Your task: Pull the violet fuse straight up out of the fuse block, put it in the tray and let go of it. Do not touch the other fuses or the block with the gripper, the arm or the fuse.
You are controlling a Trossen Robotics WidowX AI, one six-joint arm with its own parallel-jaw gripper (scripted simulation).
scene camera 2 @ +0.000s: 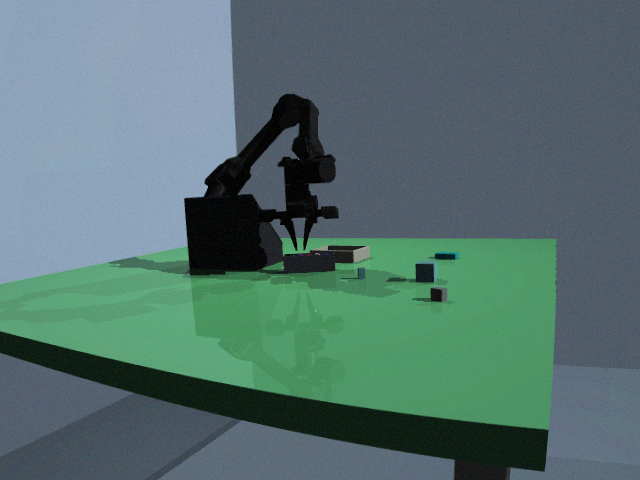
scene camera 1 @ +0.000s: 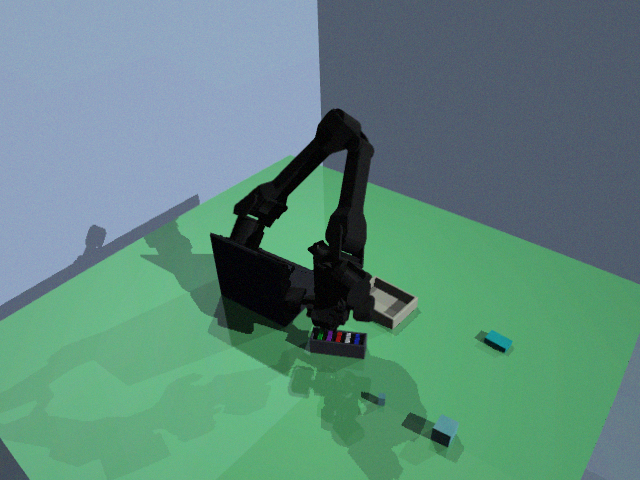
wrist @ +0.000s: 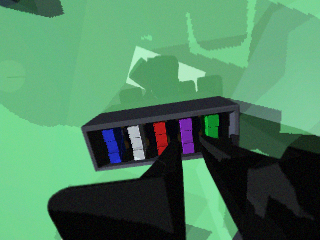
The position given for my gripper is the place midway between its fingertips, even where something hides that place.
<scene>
In view: my gripper [scene camera 1: 329, 332] and a beige tray [scene camera 1: 392, 305].
My gripper shows as well in scene camera 2 [scene camera 2: 300, 250] and in the wrist view [wrist: 188, 143].
</scene>
